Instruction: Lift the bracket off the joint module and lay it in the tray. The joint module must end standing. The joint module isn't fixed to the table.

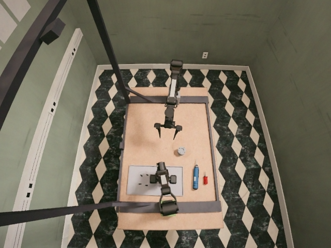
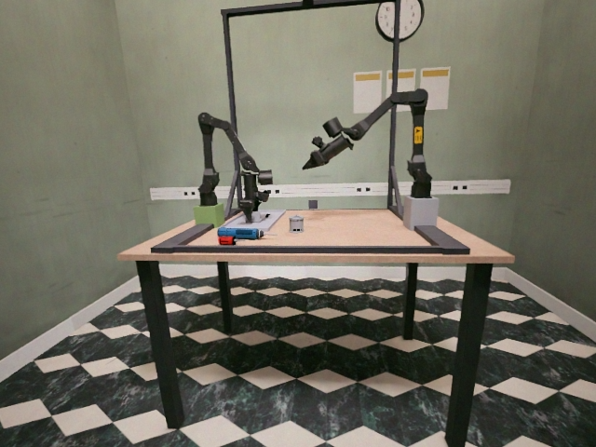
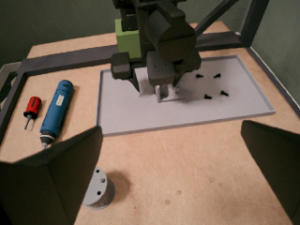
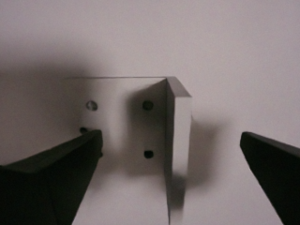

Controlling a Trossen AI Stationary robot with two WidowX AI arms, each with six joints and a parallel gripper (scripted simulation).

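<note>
The grey angle bracket is 40 mm below my right hand and 30 mm behind it. Round my right hand: small red tool (320 mm ahead, 40 mm below, 30 mm to the left); flat grey tray (60 mm behind, 50 mm below); joint module (230 mm to the left, 130 mm ahead, 30 mm below).
</note>
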